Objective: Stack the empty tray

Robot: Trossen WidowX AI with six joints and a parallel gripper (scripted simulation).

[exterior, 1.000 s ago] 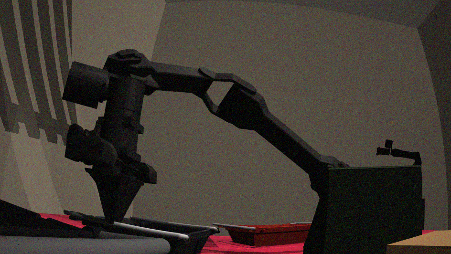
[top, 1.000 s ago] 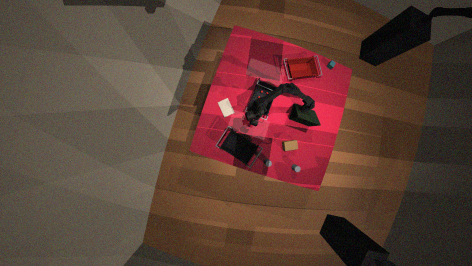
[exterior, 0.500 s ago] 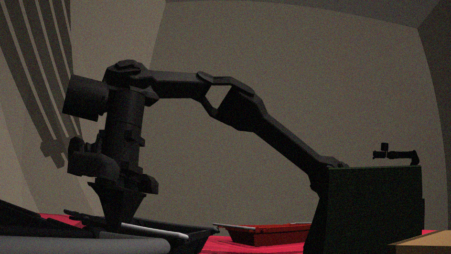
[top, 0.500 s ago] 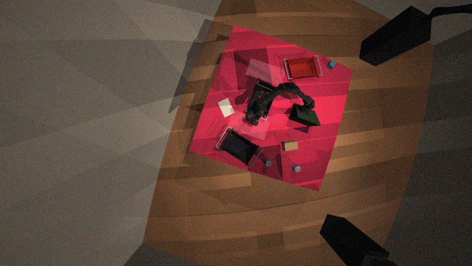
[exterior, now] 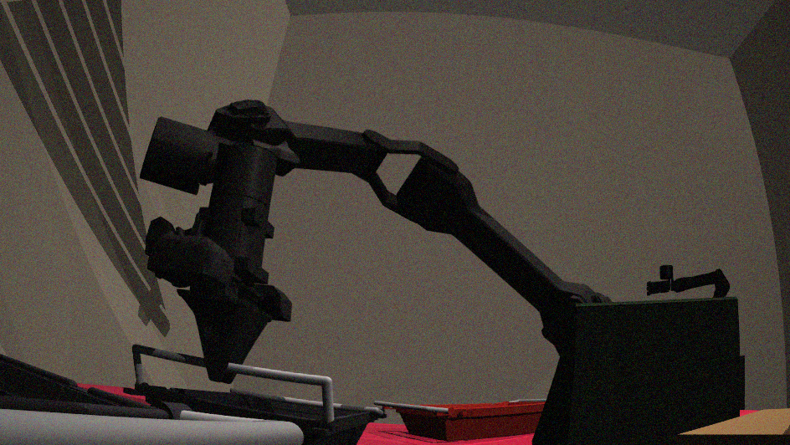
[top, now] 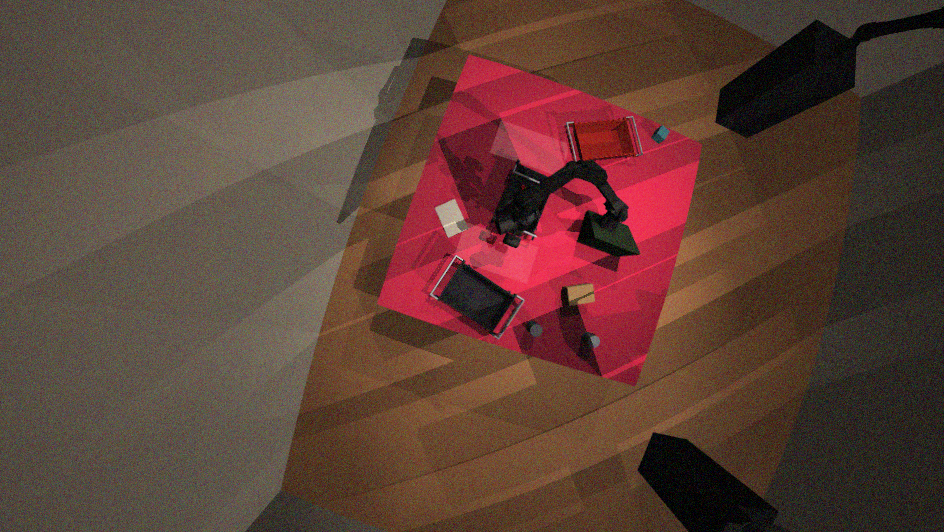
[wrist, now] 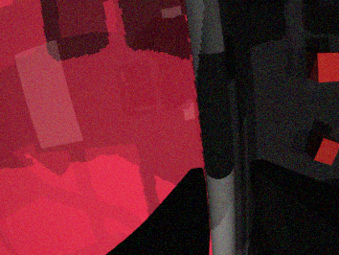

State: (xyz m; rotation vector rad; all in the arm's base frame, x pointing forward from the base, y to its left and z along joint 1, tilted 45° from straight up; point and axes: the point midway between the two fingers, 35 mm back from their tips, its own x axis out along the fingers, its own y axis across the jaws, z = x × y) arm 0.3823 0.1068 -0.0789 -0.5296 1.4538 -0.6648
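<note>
Right now my gripper tip is 540 mm to the left of the red tray, 290 mm past it and 30 mm above it. From my gripper tip the other things lie so: teal block: 710 mm to the right, 580 mm behind, 60 mm below; then white block: 270 mm ahead, 80 mm below, 30 mm to the left; then tan box: 370 mm behind, 180 mm to the left, 50 mm below.
</note>
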